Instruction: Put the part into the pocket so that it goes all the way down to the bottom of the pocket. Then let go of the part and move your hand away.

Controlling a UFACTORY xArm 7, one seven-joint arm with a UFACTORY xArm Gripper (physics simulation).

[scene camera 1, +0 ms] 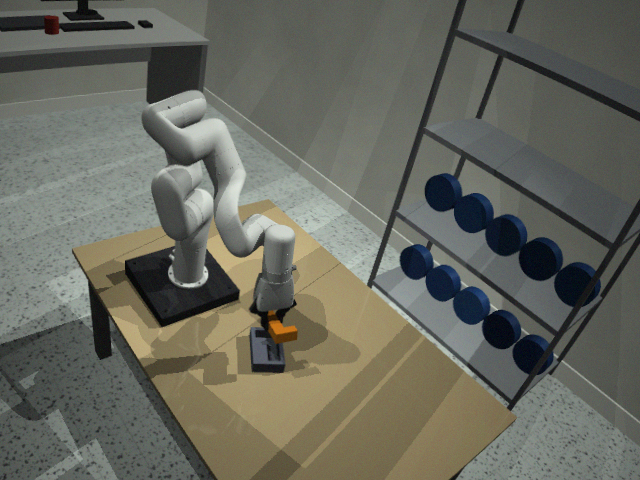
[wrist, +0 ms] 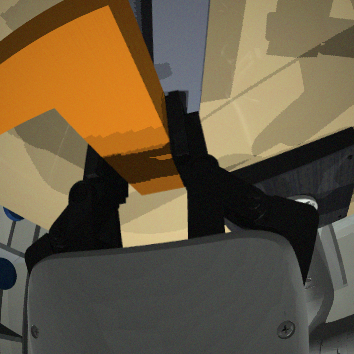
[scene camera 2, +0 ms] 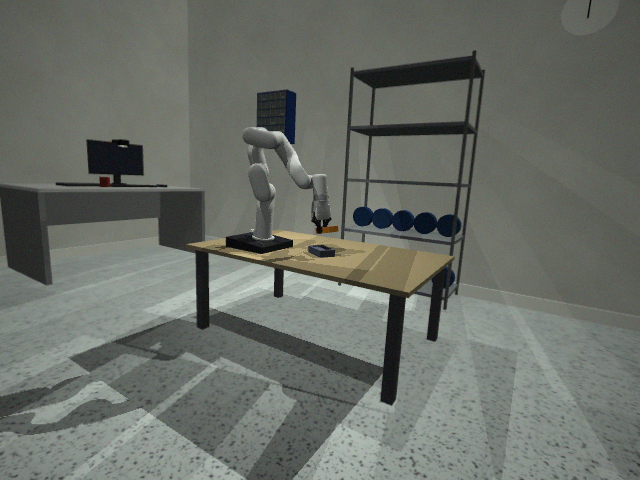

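Seen in the pictures: gripper, between the fingertips: (scene camera 1: pixel 271 326) (wrist: pixel 144 118) (scene camera 2: pixel 322 233); arm's base, origin of its link: (scene camera 1: pixel 188 274) (scene camera 2: pixel 263 238).
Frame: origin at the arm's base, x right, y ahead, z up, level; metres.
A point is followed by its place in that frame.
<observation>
My gripper (scene camera 1: pixel 271 319) @(x 0.004, y 0.363, z 0.067 m) (scene camera 2: pixel 321 227) @(x 0.004, y 0.363, z 0.067 m) (wrist: pixel 144 118) @(x 0.004, y 0.363, z 0.067 m) is shut on the orange part (scene camera 1: pixel 283 333) @(x 0.031, y 0.425, z 0.110 m) (scene camera 2: pixel 329 229) @(x 0.047, y 0.418, z 0.098 m) (wrist: pixel 95 85) @(x 0.028, y 0.404, z 0.108 m), an angular piece with a bent end. It holds the part in the air above the table, clear of the block. The dark blue-grey block with the pocket (scene camera 1: pixel 267 367) @(x 0.050, y 0.411, z -0.026 m) (scene camera 2: pixel 321 252) @(x 0.074, y 0.391, z -0.021 m) (wrist: pixel 181 45) @(x 0.030, y 0.356, z -0.011 m) lies on the table. In scene camera 1 the part overlaps the far right side of the block. In the wrist view the part and a finger cover much of the block, and the pocket is mostly hidden.
The wooden table (scene camera 1: pixel 361 413) @(x -0.046, y 0.679, z -0.047 m) (scene camera 2: pixel 361 273) @(x 0.260, y 0.655, z -0.047 m) carries the robot's black base plate (scene camera 1: pixel 149 299) @(x 0.157, y 0.015, z -0.008 m) (scene camera 2: pixel 240 245) @(x 0.146, y -0.052, z -0.025 m) (wrist: pixel 335 185) @(x 0.109, y 0.015, z -0.005 m), behind and to the left of the block in scene camera 1. A metal rack (scene camera 1: pixel 413 160) (scene camera 2: pixel 347 155) with blue discs stands beyond the table.
</observation>
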